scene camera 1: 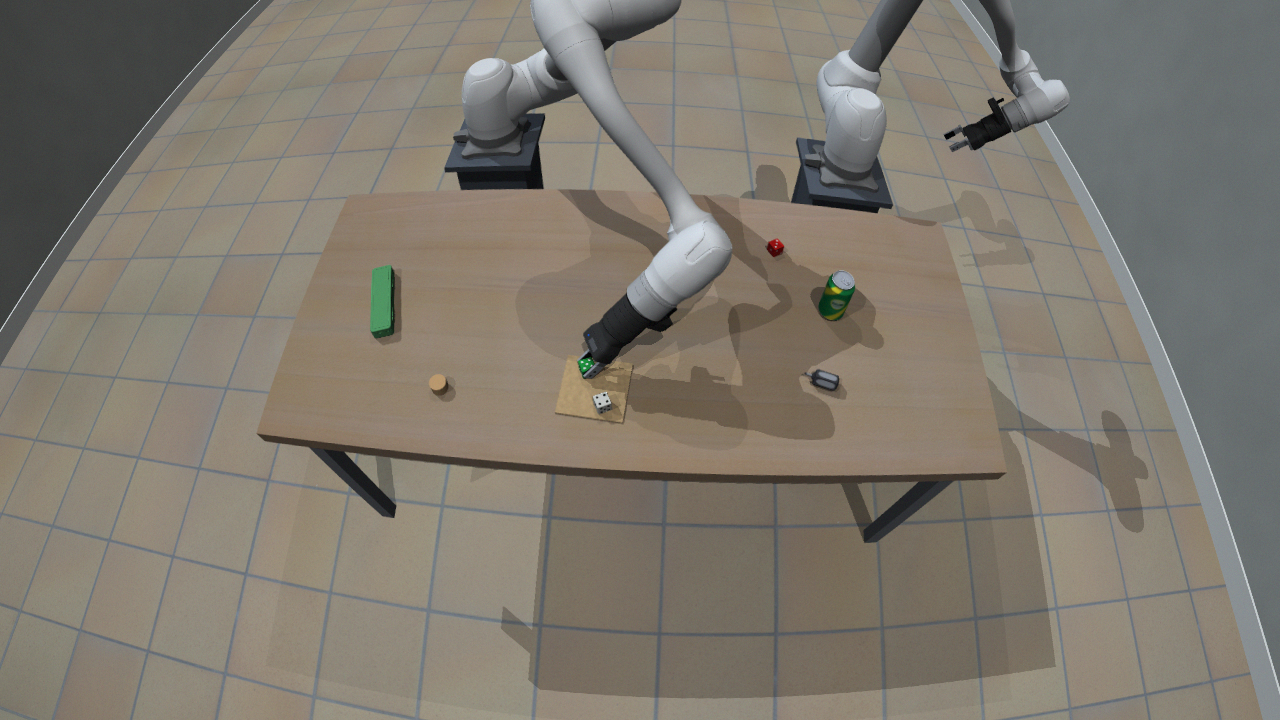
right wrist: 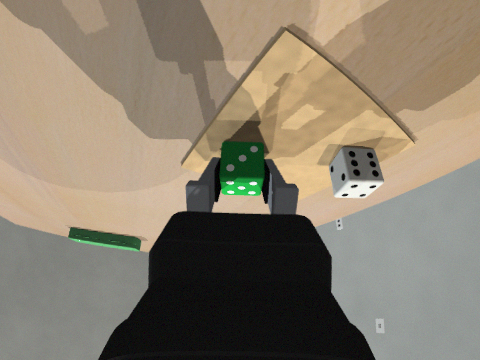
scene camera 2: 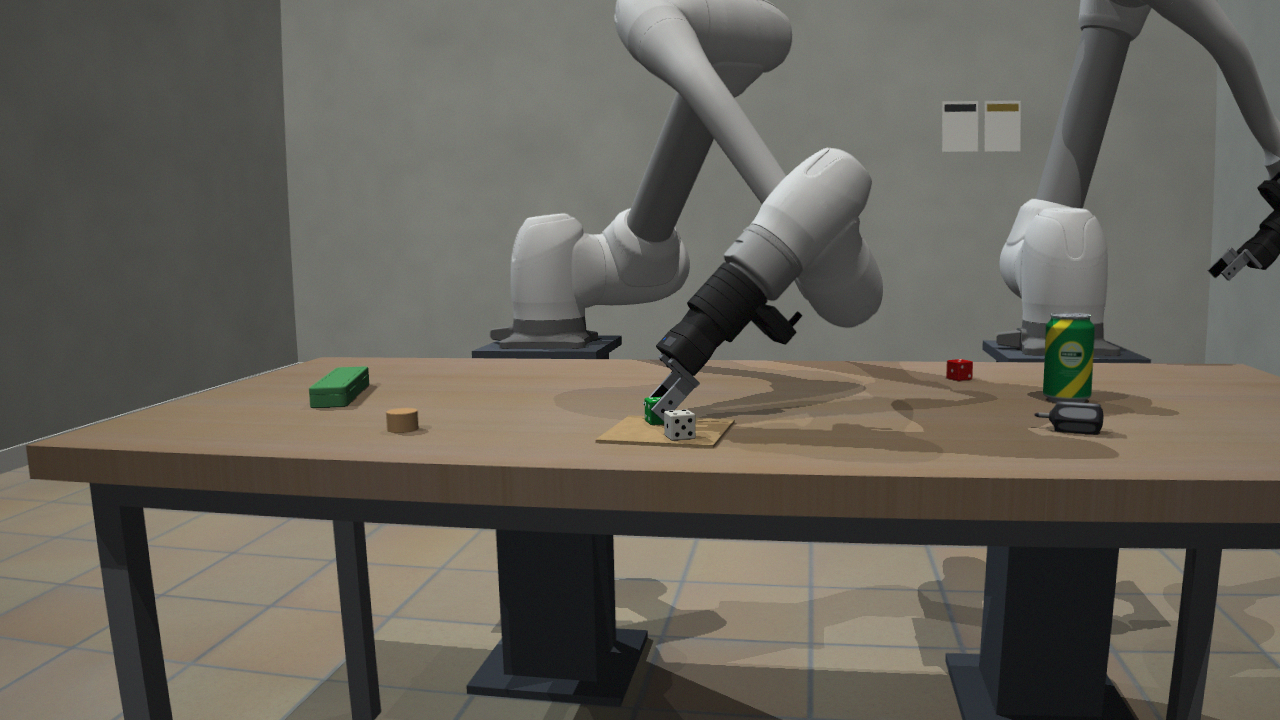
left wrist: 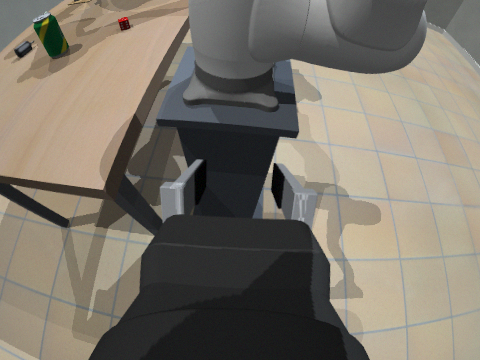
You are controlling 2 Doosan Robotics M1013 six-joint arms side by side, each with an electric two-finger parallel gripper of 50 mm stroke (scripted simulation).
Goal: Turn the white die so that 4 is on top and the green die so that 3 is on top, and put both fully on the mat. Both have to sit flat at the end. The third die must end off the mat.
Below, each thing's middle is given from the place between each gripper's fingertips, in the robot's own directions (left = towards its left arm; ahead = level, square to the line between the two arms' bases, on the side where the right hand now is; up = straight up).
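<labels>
There's a dark grey object (scene camera 2: 1087, 418) that's 79 cm ahead of my left hand (scene camera 2: 1218, 275), 47 cm to the right of it and 14 cm below it. The green die (right wrist: 242, 172) is 82 cm ahead of that left hand, 97 cm to the right and 14 cm below, and the tan mat (scene camera 1: 575, 398) is 85 cm ahead of it, 95 cm to the right and 16 cm below. As for the can (scene camera 2: 1069, 341), my left hand is 59 cm short of it, 10 cm above it and 43 cm to the left of it.
My right gripper (scene camera 2: 653, 412) is 30 mm above the tan mat, 40 mm short of it and 10 mm to the right of it. Counting from my right hand, you'd find the white die (scene camera 2: 678, 424) 80 mm ahead, 40 mm to the left and 10 mm below, the wooden disc (scene camera 2: 401, 420) 320 mm to the right, 80 mm ahead and 20 mm below, and the green die 10 mm below.
</labels>
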